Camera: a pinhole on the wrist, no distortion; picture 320 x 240 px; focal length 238.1 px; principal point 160.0 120.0 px. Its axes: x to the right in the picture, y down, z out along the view. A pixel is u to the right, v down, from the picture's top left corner.
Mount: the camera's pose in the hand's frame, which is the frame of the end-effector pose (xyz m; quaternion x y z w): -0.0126 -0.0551 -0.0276 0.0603 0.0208 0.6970 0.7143
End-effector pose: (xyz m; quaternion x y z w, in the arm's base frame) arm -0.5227 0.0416 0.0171 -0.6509 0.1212 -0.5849 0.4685
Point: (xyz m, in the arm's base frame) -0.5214 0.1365 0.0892
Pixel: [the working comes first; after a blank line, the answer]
In the camera's frame: -0.0447 0.0157 0.0834

32 165
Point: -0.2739 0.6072 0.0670
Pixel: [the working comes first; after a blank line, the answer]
In the camera's frame: -0.1654 0.3366 0.4905

outside the picture
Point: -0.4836 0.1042 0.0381
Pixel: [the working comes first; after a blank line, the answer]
In the camera's frame: 0.0262 0.0180 0.0910

228 167
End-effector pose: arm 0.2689 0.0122 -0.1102 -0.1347 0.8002 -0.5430 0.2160
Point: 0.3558 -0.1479 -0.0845
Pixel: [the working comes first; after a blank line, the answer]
In the camera's frame: -0.0164 0.0177 0.1924

140 142
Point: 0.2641 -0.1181 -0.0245
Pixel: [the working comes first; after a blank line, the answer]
In the camera's frame: -0.0658 -0.0476 0.1137

22 20
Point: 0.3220 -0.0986 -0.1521
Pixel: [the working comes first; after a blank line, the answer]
In the camera's frame: 0.0626 -0.0053 0.1553

256 112
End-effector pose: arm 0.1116 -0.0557 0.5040 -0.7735 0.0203 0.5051 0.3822
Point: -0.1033 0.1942 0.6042
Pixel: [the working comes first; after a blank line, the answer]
In the camera's frame: -0.0735 0.1187 0.3182

105 209
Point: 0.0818 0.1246 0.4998
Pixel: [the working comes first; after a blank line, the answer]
In the camera's frame: -0.0468 -0.0475 0.1710

95 54
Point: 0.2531 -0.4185 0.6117
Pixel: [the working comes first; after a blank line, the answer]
In the camera's frame: 0.1694 0.0986 -0.3474

behind the camera
